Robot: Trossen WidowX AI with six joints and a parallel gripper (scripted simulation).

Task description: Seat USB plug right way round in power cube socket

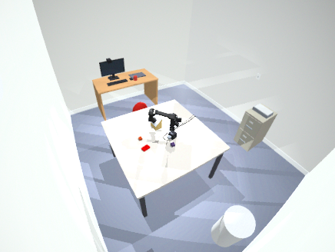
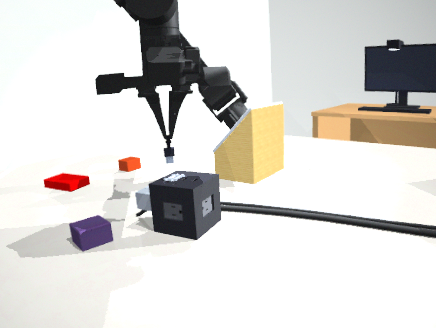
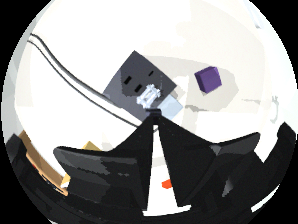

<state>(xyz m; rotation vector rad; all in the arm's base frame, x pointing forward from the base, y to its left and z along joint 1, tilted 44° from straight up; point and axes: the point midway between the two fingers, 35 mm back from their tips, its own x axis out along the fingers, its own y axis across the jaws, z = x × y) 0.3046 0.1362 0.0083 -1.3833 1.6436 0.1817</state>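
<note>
My gripper tip is now 20 mm above the USB plug. From my gripper tip the other things lie so: flat red block 370 mm to the right, 130 mm below, 20 mm ahead; purple block 120 mm below, 120 mm ahead, 50 mm to the right; socket 70 mm below, 10 mm to the left.
</note>
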